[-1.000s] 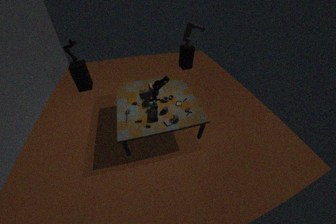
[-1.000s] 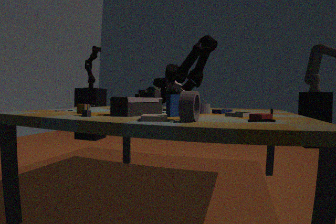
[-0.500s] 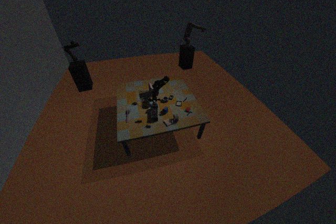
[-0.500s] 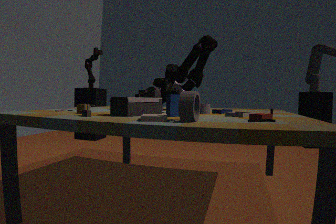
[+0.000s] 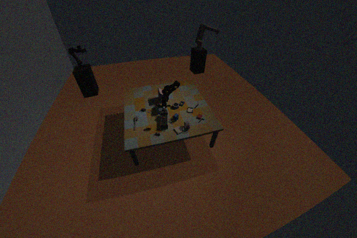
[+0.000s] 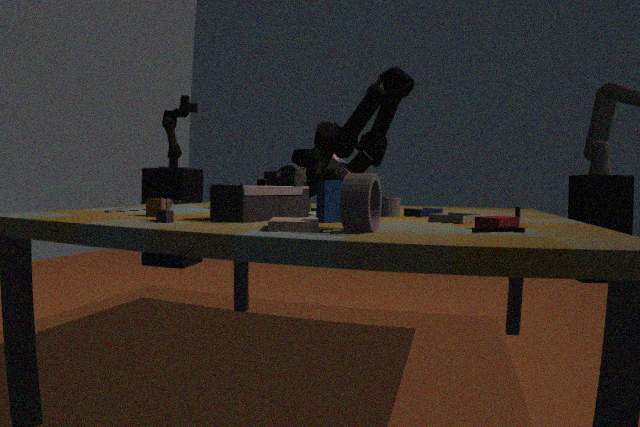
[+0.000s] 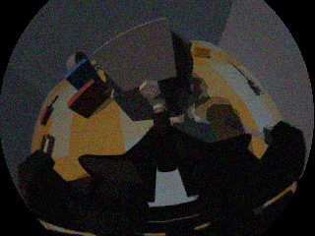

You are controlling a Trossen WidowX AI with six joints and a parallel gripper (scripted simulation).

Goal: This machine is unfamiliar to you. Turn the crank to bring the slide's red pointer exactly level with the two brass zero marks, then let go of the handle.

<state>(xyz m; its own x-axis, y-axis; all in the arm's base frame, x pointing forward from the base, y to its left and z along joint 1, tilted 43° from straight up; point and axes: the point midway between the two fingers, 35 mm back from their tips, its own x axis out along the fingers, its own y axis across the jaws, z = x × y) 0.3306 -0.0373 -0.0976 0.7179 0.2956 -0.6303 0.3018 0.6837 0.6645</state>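
Now: gripper tip 20 mm past the dark crank handle, 10 mm to the right of it and 30 mm below it. From my gripper tip the other things lie so: blue block (170 mm ahead, 120 mm to the left, 10 mm above); then red pointer (160 mm ahead, 40 mm to the right, 50 mm above); then yellow block (210 mm ahead, 280 mm to the right, 20 mm below).
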